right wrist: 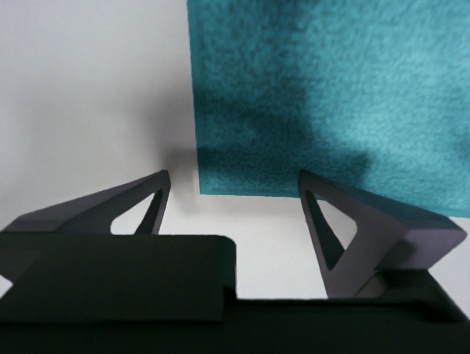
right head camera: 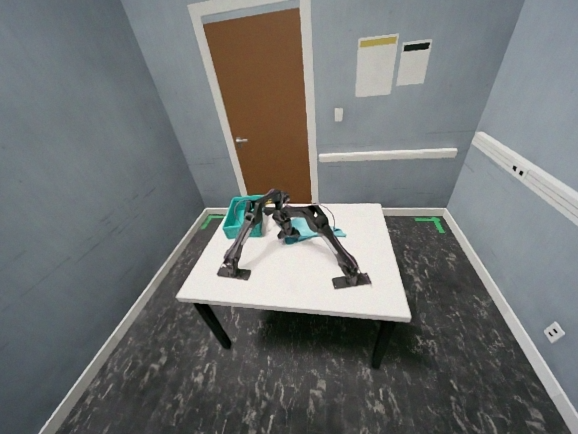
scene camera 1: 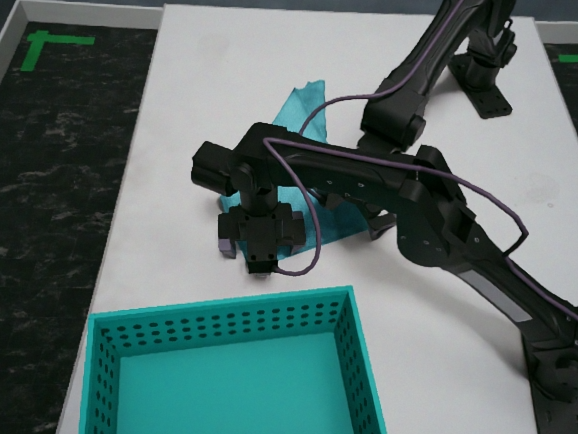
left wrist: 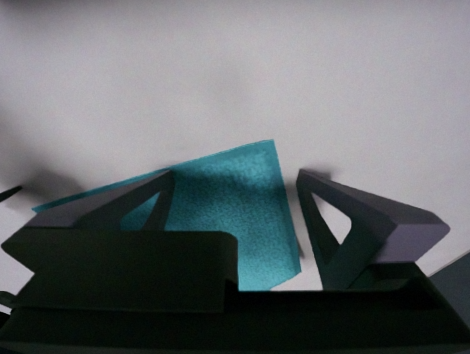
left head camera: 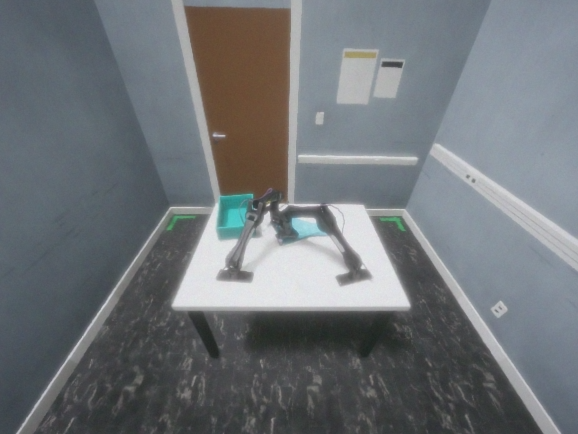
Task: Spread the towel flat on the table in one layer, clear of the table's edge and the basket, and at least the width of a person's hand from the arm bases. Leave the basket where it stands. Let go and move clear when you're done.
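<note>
The teal towel [left head camera: 312, 228] [right head camera: 306, 231] [scene camera 1: 312, 107] [left wrist: 240, 200] [right wrist: 325, 100] lies on the white table [left head camera: 290, 297] [scene camera 1: 210, 80] with an uneven, non-rectangular outline. It looks folded, with a narrow part pointing to the top in scene camera 1. The arms hide its middle there. My left gripper [scene camera 1: 263, 245] [left wrist: 235, 176] is open, pointing down over the towel's end nearest the basket; one finger is over cloth, the other beyond its edge. My right gripper [scene camera 1: 352, 219] [right wrist: 234, 177] is open and empty, with a flat towel corner showing between its fingertips.
The teal basket [left head camera: 237, 233] [right head camera: 243, 232] [scene camera 1: 220, 301] stands at the table's back left in the head views, near the towel. The left arm reaches across above the right arm's wrist, close together. The arm bases [left head camera: 235, 276] [right head camera: 351, 281] sit toward the front edge.
</note>
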